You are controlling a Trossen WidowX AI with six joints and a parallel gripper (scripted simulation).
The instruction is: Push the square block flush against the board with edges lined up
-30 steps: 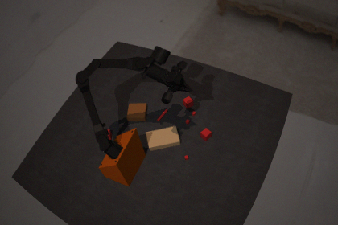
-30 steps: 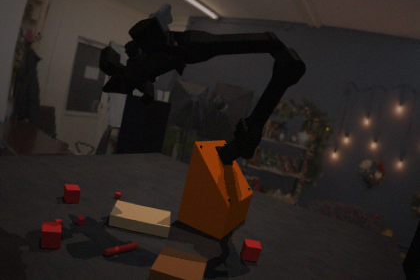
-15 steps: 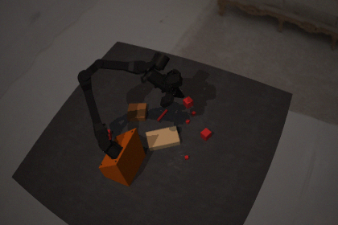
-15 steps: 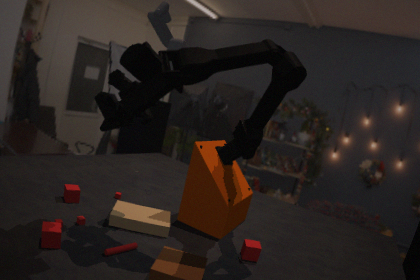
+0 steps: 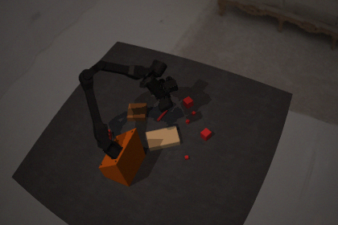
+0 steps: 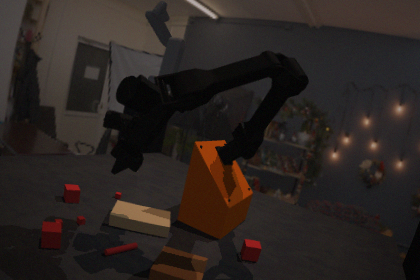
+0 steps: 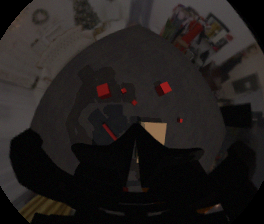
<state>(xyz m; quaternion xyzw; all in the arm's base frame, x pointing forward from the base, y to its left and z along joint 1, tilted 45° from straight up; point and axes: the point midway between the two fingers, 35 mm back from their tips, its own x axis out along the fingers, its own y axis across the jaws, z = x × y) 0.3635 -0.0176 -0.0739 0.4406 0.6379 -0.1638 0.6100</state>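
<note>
Right now the thin red stick is 20 mm ahead of my gripper tip, 80 mm to the left of it and 150 mm below it. Also, from my gripper tip: board: 120 mm behind, 10 mm to the left, 140 mm below; then square block: 20 mm behind, 220 mm to the left, 140 mm below.
</note>
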